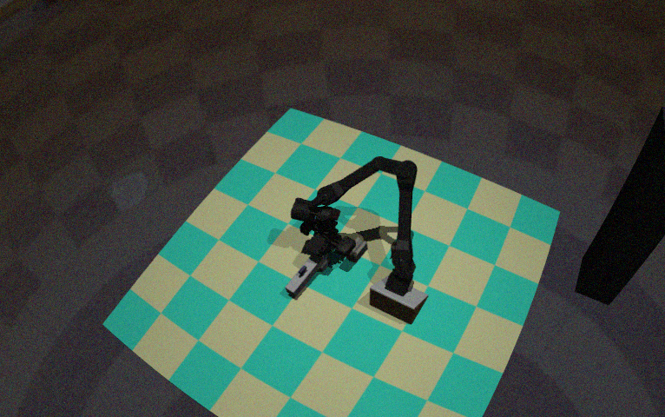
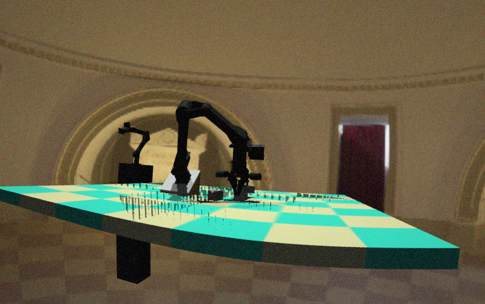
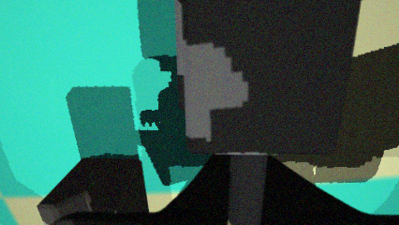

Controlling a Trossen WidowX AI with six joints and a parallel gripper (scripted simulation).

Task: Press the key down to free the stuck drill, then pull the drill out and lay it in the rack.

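The drill lies 50 mm to the left of my gripper tip, 30 mm above it and 10 mm ahead of it. Also, from my gripper tip: dark key 140 mm to the left, 30 mm above, 20 mm ahead; rack 80 mm behind, 40 mm to the right.
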